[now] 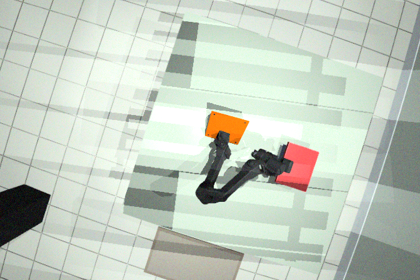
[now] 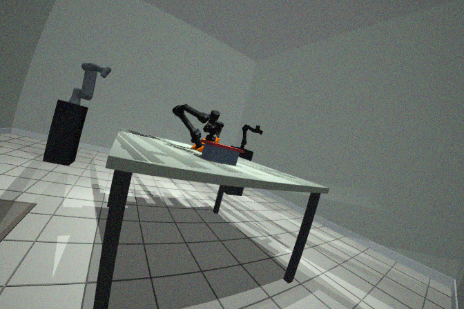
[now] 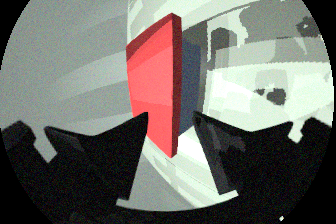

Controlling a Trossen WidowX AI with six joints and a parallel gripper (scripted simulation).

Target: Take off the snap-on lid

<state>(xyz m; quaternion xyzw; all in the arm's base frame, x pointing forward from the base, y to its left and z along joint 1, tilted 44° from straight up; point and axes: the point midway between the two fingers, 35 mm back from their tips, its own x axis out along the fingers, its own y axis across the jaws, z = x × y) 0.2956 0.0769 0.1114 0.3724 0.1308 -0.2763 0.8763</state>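
My gripper tip is now 11 cm short of the red lid and 2 cm above it. Also, from my gripper tip: grey-blue storage box (11 cm ahead, 7 cm below).
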